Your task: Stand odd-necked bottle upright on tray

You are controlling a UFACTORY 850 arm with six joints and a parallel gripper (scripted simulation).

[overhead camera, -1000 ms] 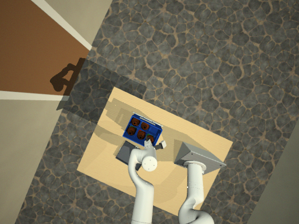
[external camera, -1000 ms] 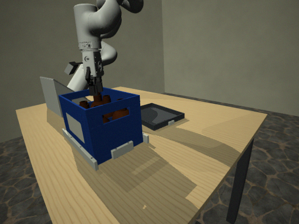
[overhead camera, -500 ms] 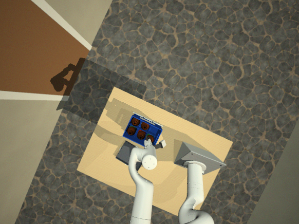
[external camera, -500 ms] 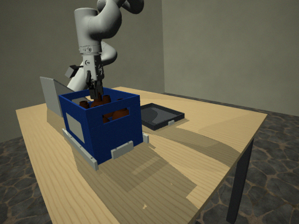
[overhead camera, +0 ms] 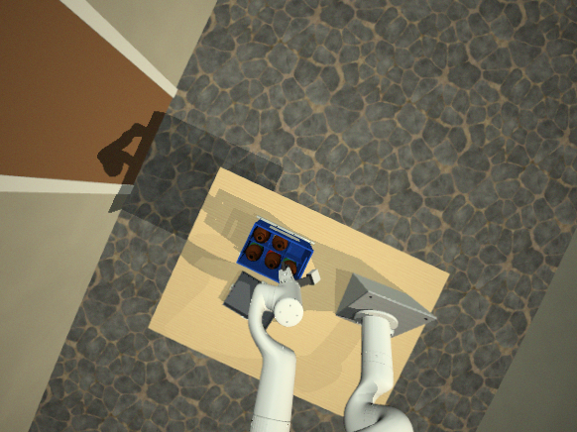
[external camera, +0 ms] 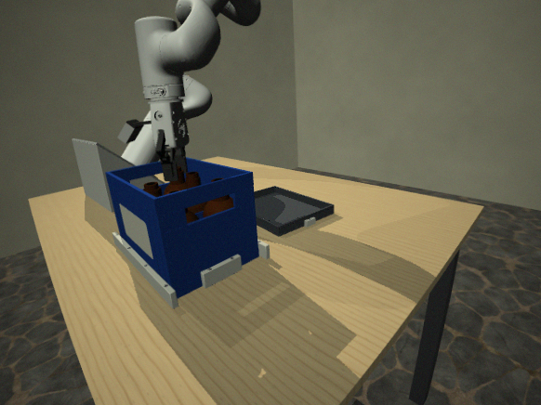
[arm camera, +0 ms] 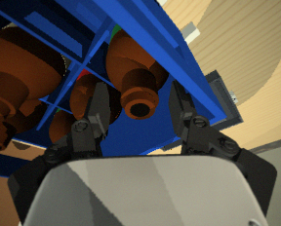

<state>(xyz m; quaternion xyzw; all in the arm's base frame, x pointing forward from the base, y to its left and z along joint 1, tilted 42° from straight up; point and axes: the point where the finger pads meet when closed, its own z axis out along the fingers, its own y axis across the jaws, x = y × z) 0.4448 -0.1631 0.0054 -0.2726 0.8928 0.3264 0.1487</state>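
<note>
Right now my hand is 7 cm above the brown bottle. Round my hand: blue crate 8 cm ahead, 6 cm to the right, 7 cm below; then dark tray 11 cm ahead, 22 cm to the left, 15 cm below.
</note>
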